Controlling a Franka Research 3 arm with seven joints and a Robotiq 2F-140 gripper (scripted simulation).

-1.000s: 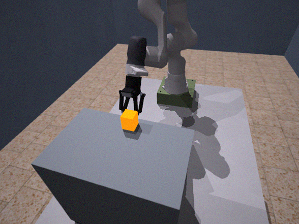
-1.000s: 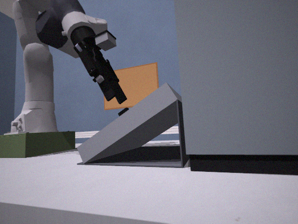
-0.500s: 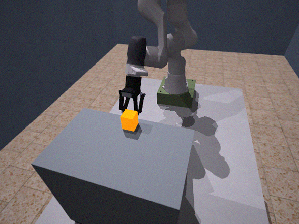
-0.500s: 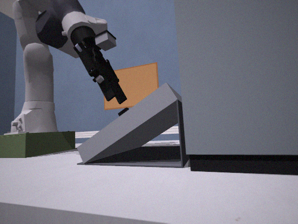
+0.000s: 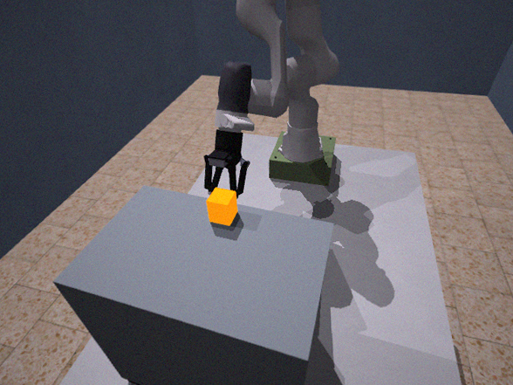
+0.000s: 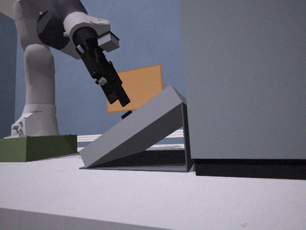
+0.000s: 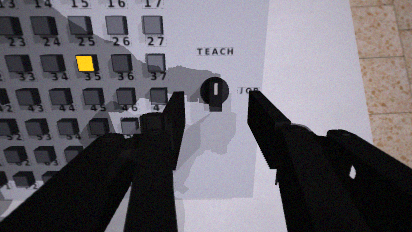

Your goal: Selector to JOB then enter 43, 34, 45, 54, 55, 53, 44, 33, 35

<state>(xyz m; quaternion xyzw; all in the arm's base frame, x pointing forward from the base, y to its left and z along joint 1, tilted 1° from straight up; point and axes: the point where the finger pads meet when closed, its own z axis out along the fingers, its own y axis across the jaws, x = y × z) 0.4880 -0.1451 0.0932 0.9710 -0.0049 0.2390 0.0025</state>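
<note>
Now: hand 70 mm above the black selector knob and 40 mm short of it. From my hand the other things lie so: key 35 (120 mm to the left, 70 mm ahead, 60 mm below); then key 37 (70 mm ahead, 60 mm to the left, 60 mm below); then key 45 (120 mm to the left, 80 mm below, 40 mm ahead).
</note>
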